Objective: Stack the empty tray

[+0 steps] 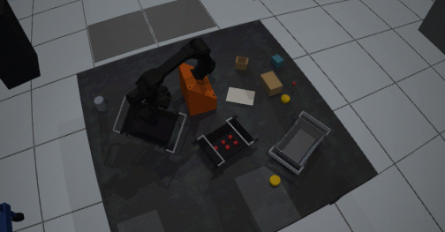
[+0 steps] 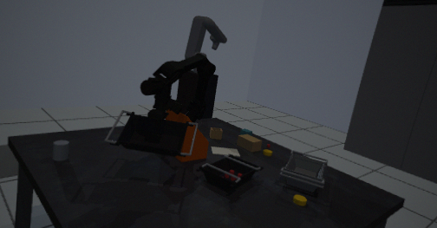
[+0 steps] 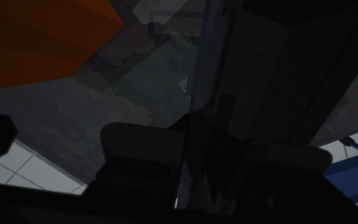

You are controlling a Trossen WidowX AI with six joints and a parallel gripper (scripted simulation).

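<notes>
Now: gripper tip 5 cm short of the black tray and 5 cm to the left of it. Round my gripper tip: pale block (1 cm behind, 48 cm to the left, 19 cm below); then grey cylinder (32 cm behind, 23 cm to the right, 16 cm below); then tan box (1 cm ahead, 67 cm to the left, 16 cm below).
</notes>
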